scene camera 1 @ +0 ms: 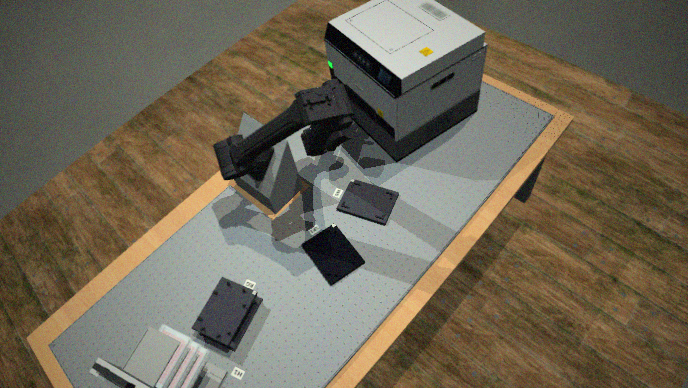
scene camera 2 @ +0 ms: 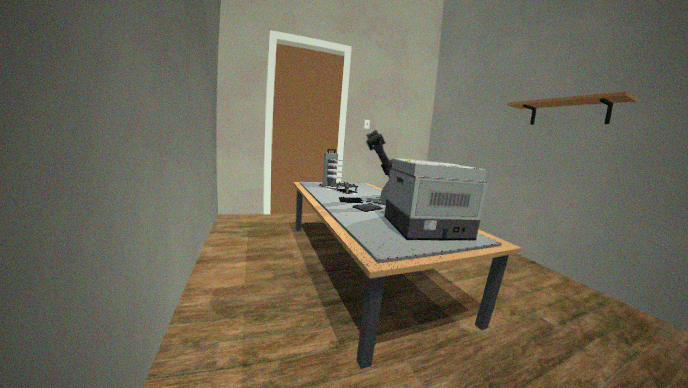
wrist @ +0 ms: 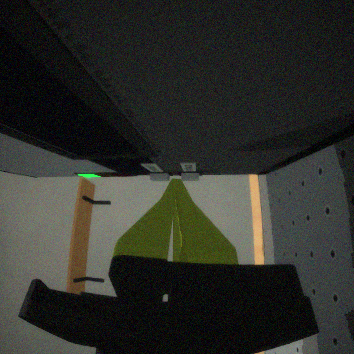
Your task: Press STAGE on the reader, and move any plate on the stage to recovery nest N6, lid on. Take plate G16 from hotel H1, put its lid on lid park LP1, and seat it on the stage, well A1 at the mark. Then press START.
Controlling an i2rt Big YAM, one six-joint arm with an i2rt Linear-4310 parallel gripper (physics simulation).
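Pixels of known places: gripper, fingertip midpoint: [wrist: 175, 184]; arm's base at its link origin: [scene camera 1: 259, 158].
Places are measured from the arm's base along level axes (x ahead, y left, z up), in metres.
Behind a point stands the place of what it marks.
My gripper [wrist: 175, 184] {x -0.019, y 0.374, z -0.058 m} is shut and empty; its yellow-green fingertips meet just below two small grey buttons [wrist: 160, 176] {x -0.078, y 0.400, z -0.036 m} [wrist: 190, 176] {x -0.079, y 0.400, z -0.067 m} on the reader [scene camera 1: 440, 105] {x 0.294, y 0.517, z -0.003 m} [scene camera 2: 447, 195] {x 0.168, y 0.732, z 0.067 m} [wrist: 225, 90] {x 0.075, y 0.375, z -0.082 m}. The small labels above the buttons are too blurred to read, and contact cannot be told. In the scene views the fingertips are hidden. The reader shows a green light; no extended stage shows. Hotel H1 [scene camera 1: 152, 355] {x 0.326, y -0.551, z 0.103 m} [scene camera 2: 328, 172] holds several plates. A black pad [scene camera 1: 333, 255] {x 0.344, y -0.047, z -0.141 m} lies by a label that looks like LP1. Two dark nests, one low [scene camera 1: 368, 201] {x 0.296, y 0.158, z -0.139 m} and one raised [scene camera 1: 225, 311] {x 0.263, y -0.376, z -0.091 m}, have blurred labels.
The arm [scene camera 1: 275, 132] {x 0.191, y -0.013, z 0.260 m} [scene camera 2: 382, 155] {x 0.222, y 0.160, z 0.201 m} reaches from its grey angular base [scene camera 1: 280, 185] {x 0.083, y -0.005, z -0.065 m} to the reader's front. The table's wooden edge [scene camera 1: 450, 260] {x 0.605, y 0.171, z -0.163 m} [wrist: 256, 220] {x -0.200, y 0.368, z -0.163 m} runs around the perforated mat. A wall shelf [scene camera 2: 572, 101] [wrist: 80, 235] is beyond the table.
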